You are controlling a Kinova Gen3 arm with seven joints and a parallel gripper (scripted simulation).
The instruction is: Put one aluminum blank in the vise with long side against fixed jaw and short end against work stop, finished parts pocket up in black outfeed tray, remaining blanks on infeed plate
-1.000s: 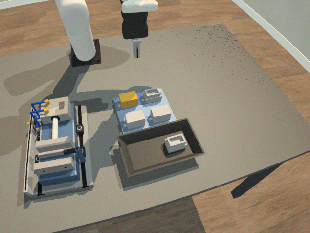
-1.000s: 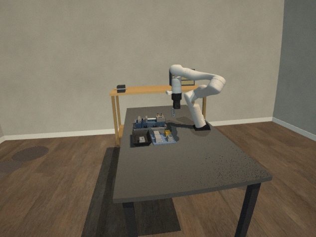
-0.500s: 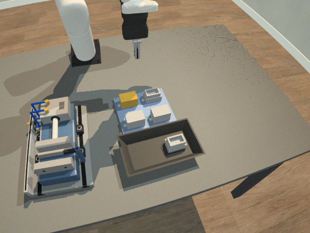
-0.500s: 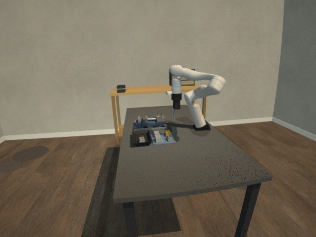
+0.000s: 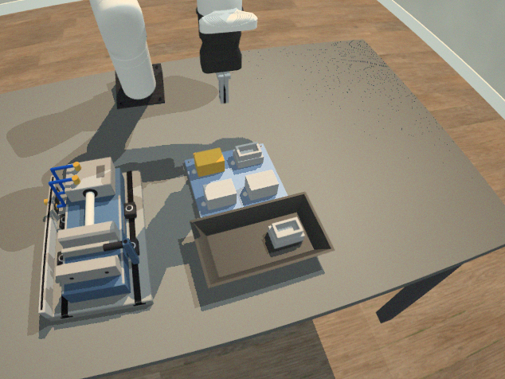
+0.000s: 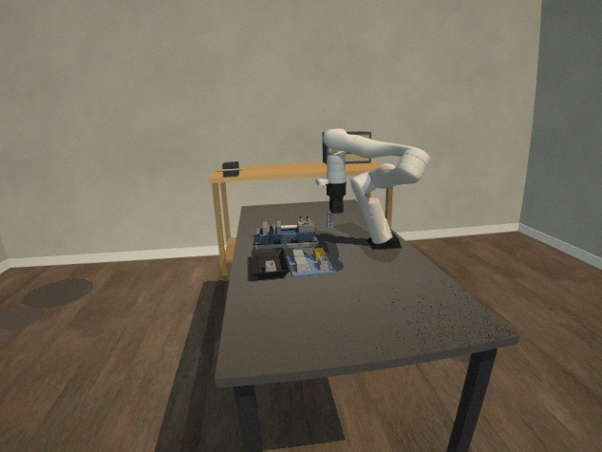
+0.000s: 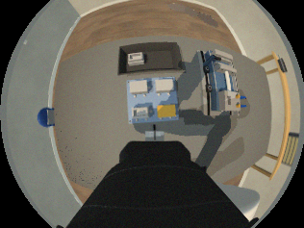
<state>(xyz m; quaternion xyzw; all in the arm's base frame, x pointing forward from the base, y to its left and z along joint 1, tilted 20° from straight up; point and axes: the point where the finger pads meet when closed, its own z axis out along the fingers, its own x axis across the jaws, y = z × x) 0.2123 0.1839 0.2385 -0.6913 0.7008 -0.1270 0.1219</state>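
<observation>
My gripper is now 4 cm short of the yellow brass blank, 4 cm to the left of it and 15 cm above it. The rest, counted from my hand: plain gray blank 13 cm ahead, 4 cm to the right, 15 cm below; then vise 17 cm ahead, 29 cm to the right, 14 cm below.
</observation>
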